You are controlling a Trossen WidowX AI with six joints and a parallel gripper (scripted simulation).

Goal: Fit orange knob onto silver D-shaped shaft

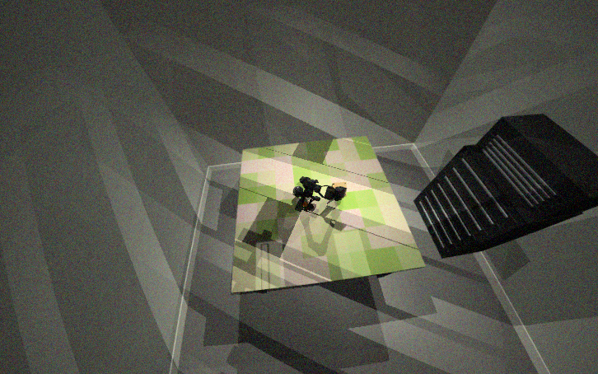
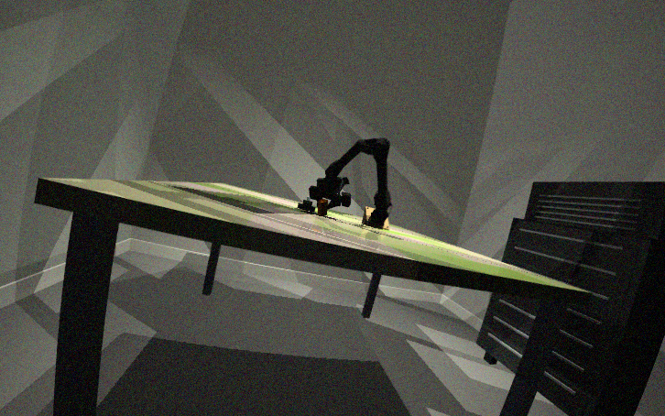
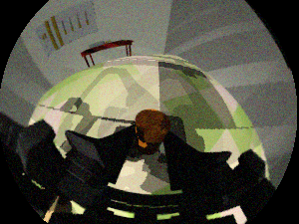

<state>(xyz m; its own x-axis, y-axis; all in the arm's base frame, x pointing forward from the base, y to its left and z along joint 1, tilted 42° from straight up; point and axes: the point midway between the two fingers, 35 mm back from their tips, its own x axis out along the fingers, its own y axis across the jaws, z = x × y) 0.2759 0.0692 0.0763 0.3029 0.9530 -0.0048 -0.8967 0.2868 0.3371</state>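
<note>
The orange knob lies 1 cm above my gripper tip. Round my gripper tip: round dark pedestal (16 cm to the right, 5 cm ahead).
</note>
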